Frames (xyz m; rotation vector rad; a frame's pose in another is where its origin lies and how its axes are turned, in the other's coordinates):
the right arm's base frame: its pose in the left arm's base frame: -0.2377 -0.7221 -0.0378 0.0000 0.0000 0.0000
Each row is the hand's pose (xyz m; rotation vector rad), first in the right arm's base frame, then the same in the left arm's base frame.
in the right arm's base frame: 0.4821 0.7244 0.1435 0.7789 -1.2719 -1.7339
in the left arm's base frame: 0.2444 0.0023 0.1057 0.7789 -1.2719 -1.7339
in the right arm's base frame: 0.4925 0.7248 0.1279 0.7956 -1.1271 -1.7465
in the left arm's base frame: 0.2548 0.0027 0.0901 0.7956 -1.1271 -1.7465
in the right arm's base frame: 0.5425 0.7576 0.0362 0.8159 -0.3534 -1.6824
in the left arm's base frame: 0.3048 0.0355 -0.0016 0.8159 -0.3534 -1.6824
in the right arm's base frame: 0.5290 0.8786 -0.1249 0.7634 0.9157 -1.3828
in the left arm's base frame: 0.2913 0.1565 -0.1627 0.7634 0.9157 -1.3828
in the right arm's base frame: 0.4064 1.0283 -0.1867 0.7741 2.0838 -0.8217
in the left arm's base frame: 0.1687 0.3062 -0.2245 0.7741 2.0838 -0.8217
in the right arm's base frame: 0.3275 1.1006 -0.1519 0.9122 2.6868 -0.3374
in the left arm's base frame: 0.0898 0.3785 -0.1897 0.9122 2.6868 -0.3374
